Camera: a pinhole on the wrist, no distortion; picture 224 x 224 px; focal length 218.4 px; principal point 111.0 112.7 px. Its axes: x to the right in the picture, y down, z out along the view. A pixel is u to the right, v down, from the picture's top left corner.
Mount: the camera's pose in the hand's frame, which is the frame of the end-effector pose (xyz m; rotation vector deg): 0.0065 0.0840 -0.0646 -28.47 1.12 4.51
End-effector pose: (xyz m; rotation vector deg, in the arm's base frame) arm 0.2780 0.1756 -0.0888 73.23 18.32 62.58
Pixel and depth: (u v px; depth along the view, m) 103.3 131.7 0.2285
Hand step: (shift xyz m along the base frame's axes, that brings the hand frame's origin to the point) -0.0082 -0.1003 0.2237
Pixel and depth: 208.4 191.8 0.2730
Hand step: 0.0032 -0.0109 0.3540
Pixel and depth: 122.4 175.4 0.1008
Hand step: -0.0626 -0.0145 0.1448
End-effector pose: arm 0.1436 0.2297 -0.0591 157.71 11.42 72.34
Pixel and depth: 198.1 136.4 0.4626
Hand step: 0.3836 -0.3392 -0.0085
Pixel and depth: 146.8 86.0 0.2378
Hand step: 0.1628 -0.1710 -0.0399
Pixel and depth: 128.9 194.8 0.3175
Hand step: 0.1592 -0.3398 -0.0331
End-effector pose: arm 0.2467 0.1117 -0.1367 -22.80 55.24 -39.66
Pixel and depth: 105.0 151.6 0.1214
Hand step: 0.0851 0.1151 -0.0796
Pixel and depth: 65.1 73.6 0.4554
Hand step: 0.3701 0.2215 0.1158
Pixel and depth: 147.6 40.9 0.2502
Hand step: 0.2332 0.0606 -0.0123
